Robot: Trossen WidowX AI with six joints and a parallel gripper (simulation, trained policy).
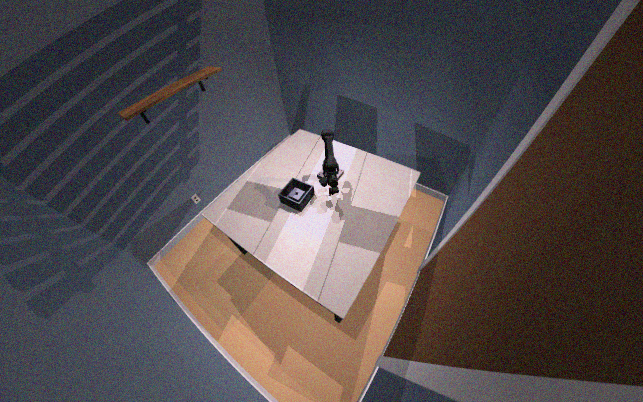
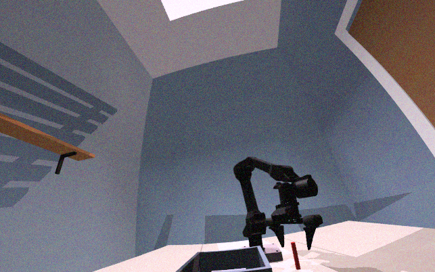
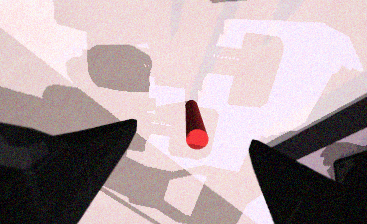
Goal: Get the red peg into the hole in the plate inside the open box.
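Right now the red peg is 20 mm below my gripper tip and 10 mm ahead of it. Round my gripper tip: grey plate 190 mm ahead, 170 mm to the right, 10 mm below; then dark box 190 mm ahead, 170 mm to the right, 30 mm below.
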